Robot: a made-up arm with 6 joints.
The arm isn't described. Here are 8 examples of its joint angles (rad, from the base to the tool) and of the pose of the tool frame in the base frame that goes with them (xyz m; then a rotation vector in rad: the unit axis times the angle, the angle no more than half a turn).
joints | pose
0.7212 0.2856 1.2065 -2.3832 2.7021 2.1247 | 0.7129 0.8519 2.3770 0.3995 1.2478 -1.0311
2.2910 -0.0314 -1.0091 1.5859 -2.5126 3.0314 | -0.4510 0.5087 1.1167 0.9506 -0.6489 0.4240
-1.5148 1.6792 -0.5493 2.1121 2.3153 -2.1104 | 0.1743 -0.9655 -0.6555 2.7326 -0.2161 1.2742
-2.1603 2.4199 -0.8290 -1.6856 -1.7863 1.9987 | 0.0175 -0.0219 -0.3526 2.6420 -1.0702 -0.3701
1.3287 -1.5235 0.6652 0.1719 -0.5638 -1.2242 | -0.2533 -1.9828 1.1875 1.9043 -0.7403 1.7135
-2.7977 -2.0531 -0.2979 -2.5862 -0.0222 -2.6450 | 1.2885 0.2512 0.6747 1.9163 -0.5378 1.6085
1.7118 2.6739 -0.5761 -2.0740 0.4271 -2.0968 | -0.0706 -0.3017 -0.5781 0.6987 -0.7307 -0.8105
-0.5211 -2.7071 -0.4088 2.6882 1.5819 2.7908 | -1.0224 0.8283 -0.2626 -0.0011 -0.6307 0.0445
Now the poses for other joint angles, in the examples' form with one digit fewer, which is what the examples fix.
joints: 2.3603 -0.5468 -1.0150 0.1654 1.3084 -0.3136
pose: 0.066 0.258 1.176 1.092 -0.180 2.442
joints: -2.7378 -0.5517 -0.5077 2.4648 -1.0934 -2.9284
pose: -0.118 -0.248 1.754 1.331 0.898 2.583
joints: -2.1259 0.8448 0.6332 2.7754 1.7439 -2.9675
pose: -0.867 -1.811 1.185 1.836 0.787 -0.974
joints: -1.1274 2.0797 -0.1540 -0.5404 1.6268 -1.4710
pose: 0.055 -0.580 -0.989 1.217 -0.634 -1.793
